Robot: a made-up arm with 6 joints. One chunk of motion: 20 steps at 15 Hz.
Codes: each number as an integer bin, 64 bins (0 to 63) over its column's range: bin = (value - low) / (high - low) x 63, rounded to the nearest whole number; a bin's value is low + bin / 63 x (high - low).
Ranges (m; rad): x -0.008..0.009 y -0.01..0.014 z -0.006..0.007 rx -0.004..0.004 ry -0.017..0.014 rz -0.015..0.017
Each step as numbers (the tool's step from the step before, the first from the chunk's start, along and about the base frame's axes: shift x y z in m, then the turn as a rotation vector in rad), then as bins.
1 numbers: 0.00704 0.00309 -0.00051 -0.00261 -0.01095 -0.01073
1 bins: 56 34 27 11 12 8
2 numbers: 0.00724 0.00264 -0.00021 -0.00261 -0.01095 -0.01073
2 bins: 56 33 28 11 12 8
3 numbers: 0.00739 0.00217 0.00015 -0.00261 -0.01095 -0.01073
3 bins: 57 32 30 11 12 8
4 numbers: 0.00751 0.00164 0.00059 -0.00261 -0.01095 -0.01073
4 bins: 57 31 32 11 12 8
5 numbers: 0.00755 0.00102 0.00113 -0.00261 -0.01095 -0.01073
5 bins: 58 29 35 11 12 8
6 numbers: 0.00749 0.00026 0.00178 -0.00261 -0.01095 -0.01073
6 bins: 57 27 38 11 12 8
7 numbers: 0.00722 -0.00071 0.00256 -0.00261 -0.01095 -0.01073
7 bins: 56 24 41 11 12 8
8 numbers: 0.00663 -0.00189 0.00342 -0.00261 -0.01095 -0.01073
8 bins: 54 21 46 11 12 8
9 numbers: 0.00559 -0.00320 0.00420 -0.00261 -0.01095 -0.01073
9 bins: 50 18 49 11 12 8
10 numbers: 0.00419 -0.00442 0.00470 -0.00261 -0.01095 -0.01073
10 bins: 45 15 52 11 12 8
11 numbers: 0.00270 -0.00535 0.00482 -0.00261 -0.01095 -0.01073
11 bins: 40 12 52 11 12 8
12 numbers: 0.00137 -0.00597 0.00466 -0.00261 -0.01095 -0.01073
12 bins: 35 11 52 11 12 8
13 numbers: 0.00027 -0.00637 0.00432 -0.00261 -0.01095 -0.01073
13 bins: 31 10 50 11 12 8
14 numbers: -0.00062 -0.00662 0.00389 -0.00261 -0.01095 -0.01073
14 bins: 27 9 48 11 12 8
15 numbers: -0.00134 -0.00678 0.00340 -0.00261 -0.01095 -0.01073
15 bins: 25 8 46 11 12 8
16 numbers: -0.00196 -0.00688 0.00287 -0.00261 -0.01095 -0.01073
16 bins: 22 8 43 11 12 8
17 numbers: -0.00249 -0.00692 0.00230 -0.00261 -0.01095 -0.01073
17 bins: 20 8 40 11 12 8
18 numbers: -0.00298 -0.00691 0.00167 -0.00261 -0.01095 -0.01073
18 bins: 19 8 37 11 12 8
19 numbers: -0.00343 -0.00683 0.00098 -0.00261 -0.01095 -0.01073
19 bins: 17 8 34 11 12 8
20 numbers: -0.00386 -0.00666 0.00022 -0.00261 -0.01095 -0.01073
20 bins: 15 9 30 11 12 8
